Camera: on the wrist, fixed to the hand. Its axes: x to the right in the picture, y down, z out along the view.
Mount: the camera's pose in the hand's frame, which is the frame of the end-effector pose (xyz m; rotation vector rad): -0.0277 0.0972 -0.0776 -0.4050 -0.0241 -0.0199
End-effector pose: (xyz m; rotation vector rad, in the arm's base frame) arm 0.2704 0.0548 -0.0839 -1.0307 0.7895 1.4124
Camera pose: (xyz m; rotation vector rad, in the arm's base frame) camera 0.1842 -0.0379 -0.0981 -1.3211 0.4812 1.6020
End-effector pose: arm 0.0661 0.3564 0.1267 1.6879 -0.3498 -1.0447
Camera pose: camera 0.1358 0.3862 0.2291 1.3185 -0.1245 -1.0697
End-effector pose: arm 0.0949 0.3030 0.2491 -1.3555 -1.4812 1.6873
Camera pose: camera 0.1971 0.2854 0.1750 -1.5167 -1.9178 1.4439
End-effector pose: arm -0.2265 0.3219 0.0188 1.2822 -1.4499 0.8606
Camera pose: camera -0.3061 0.4213 0.0223 1.0010 -1.5331 0.5040
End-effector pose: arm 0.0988 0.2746 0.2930 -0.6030 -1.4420 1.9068
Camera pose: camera 0.1497 0.2881 0.1770 -0.7471 -1.8601 1.6180
